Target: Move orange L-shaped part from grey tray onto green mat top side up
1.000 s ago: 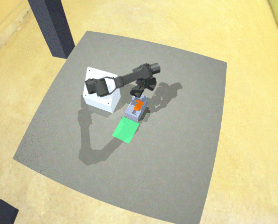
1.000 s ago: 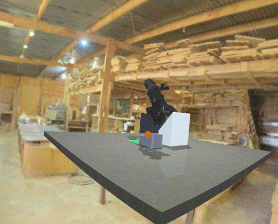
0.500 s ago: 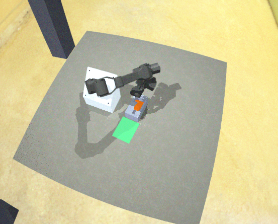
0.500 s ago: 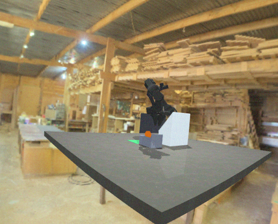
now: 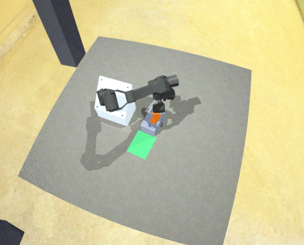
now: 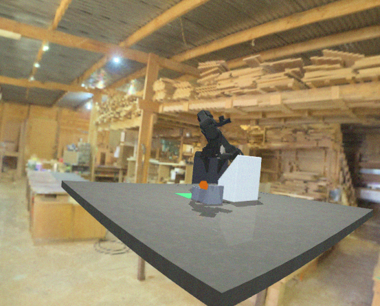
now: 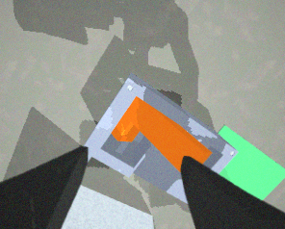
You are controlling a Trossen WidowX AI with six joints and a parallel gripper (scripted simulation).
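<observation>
Right now the orange L-shaped part is 2 cm behind my gripper tip, 2 cm to the right of it and 11 cm below it. Also, from my gripper tip: green mat: 4 cm behind, 20 cm to the right, 16 cm below.
</observation>
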